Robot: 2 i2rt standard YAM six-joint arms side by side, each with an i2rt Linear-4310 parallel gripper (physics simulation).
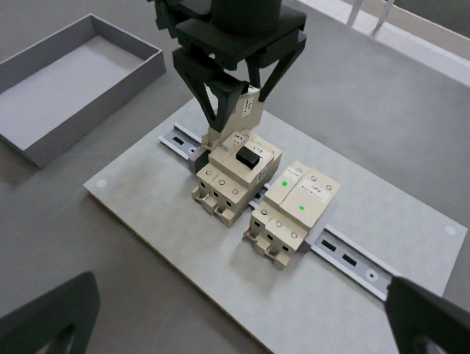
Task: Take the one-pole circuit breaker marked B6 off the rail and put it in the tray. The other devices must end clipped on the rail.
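Places are measured from the left arm's base along level axes (x ahead, y left, z up), in millimetres.
Pixels of known places: left gripper, fingertip midpoint: (238, 114); right gripper, fingertip midpoint: (241, 288).
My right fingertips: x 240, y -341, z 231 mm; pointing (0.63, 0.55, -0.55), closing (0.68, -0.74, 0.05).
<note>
Ahead of a thing's pixels: the offset from my right fingertips to its middle. "spot": to the spot under its first point.
My left gripper (238, 114) is shut on a narrow beige device @(dx +162, dy +145, dz -145 mm) (241, 117) at the left part of the rail @(spot: dx +140, dy -32, dz -209 mm) (339, 252). The device stands taller than its neighbour; its side label is too blurred to read. Beside it, a beige block with a black toggle @(dx +123, dy +95, dz -175 mm) (265, 167) and a "16A"-like light switch sits on the rail. Apart to its right, a beige device pair with green marks @(dx +129, dy +23, dz -182 mm) (307, 192) sits on the rail. My right gripper (241, 288) is open, its fingers at the lower corners, with no device between them. The tray @(dx +79, dy +405, dz -211 mm) (95, 112) is at upper left.
The rail is fixed on a pale board @(spot: dx +34, dy +130, dz -211 mm) (165, 220) with white dots near its corners. A grey end stop @(dx +123, dy +154, dz -189 mm) (198, 160) is at the left of the devices, and another grey end stop @(dx +136, dy +1, dz -189 mm) (306, 243) is at the right. The left arm hangs over the board's back left part.
</note>
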